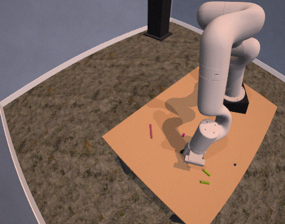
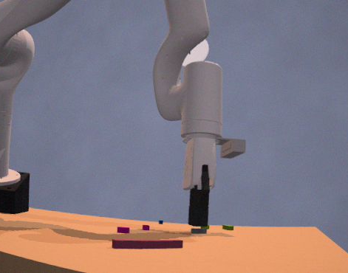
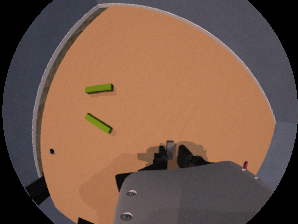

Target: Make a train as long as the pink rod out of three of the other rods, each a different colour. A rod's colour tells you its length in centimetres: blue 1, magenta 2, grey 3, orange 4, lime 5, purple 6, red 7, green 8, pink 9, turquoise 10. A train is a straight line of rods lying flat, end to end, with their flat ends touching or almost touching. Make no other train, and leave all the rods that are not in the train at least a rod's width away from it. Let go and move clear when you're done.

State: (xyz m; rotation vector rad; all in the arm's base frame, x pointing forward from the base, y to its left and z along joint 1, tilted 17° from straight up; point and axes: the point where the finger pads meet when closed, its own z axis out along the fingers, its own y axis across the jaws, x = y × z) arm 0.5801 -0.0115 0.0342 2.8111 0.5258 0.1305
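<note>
Now: the grey rod 30 mm below my hand. From my hand the other things lie so: blue rod (140 mm behind, 250 mm to the left, 30 mm below); then pink rod (20 mm behind, 270 mm to the right, 30 mm below).
</note>
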